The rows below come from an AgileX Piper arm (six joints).
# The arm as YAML. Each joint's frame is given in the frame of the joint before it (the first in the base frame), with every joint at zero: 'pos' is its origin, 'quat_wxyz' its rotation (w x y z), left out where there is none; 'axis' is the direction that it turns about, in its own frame. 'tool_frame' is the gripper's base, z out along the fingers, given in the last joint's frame.
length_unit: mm
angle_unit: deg
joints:
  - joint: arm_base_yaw
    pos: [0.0, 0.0, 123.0]
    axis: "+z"
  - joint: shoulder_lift
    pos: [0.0, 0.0, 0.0]
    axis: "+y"
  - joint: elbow
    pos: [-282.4, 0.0, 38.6]
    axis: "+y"
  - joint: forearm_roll
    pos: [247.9, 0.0, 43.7]
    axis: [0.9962, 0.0, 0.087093]
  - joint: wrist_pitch
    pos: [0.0, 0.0, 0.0]
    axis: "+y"
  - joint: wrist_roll
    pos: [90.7, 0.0, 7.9]
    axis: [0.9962, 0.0, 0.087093]
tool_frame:
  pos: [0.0, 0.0, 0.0]
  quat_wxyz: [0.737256, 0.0, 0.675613, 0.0]
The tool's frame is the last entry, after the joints.
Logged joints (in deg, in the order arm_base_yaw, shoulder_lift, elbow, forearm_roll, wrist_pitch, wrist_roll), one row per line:
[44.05, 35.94, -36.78, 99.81, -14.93, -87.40]
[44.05, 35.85, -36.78, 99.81, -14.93, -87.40]
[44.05, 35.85, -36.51, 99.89, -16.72, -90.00]
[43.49, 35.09, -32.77, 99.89, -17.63, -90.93]
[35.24, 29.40, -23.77, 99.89, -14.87, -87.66]
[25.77, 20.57, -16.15, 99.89, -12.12, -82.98]
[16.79, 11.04, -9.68, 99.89, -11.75, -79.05]
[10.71, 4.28, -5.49, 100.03, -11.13, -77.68]
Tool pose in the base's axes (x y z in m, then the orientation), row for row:
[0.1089, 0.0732, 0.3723, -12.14, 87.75, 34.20]
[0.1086, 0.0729, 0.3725, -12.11, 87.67, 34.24]
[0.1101, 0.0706, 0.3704, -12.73, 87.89, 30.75]
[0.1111, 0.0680, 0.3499, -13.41, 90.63, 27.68]
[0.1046, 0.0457, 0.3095, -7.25, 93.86, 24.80]
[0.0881, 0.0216, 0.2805, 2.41, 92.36, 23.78]
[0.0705, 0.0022, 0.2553, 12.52, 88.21, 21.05]
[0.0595, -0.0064, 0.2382, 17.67, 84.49, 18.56]
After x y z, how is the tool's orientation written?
As a rotation vector, in degrees.
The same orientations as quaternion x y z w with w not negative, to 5 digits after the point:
[-0.09423, 0.68108, 0.26545, 0.67586]
[-0.09401, 0.68057, 0.26580, 0.67627]
[-0.09905, 0.68385, 0.23926, 0.68213]
[-0.10389, 0.70210, 0.21443, 0.67103]
[-0.05593, 0.72405, 0.19131, 0.66032]
[0.01868, 0.71606, 0.18436, 0.67300]
[0.09800, 0.69047, 0.16477, 0.69750]
[0.13939, 0.66650, 0.14641, 0.71757]

